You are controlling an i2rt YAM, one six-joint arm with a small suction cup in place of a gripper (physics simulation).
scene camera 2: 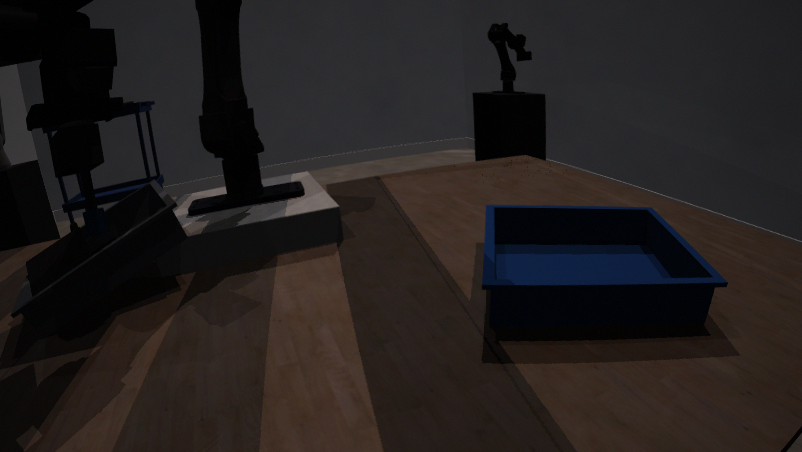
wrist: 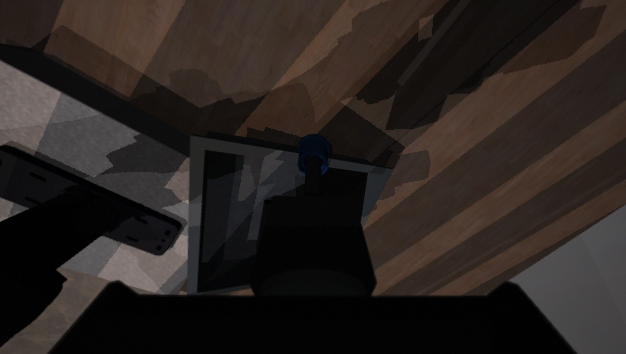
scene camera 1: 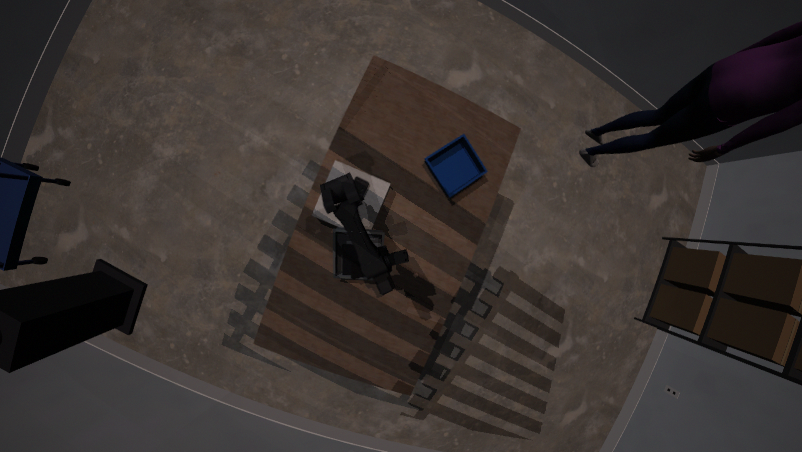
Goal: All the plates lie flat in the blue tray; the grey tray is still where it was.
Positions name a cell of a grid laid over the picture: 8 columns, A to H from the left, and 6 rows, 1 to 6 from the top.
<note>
My suction cup (scene camera 2: A3) carries nothing. The cup is 14 cm from the middle of a grey tray (scene camera 2: B4). A blue tray (scene camera 2: F4) rests on the table.
The blue tray is seen too in scene camera 1 (scene camera 1: E3). My suction cup shows as well in the wrist view (wrist: D3). The wrist view misses the blue tray: it is out of frame.
</note>
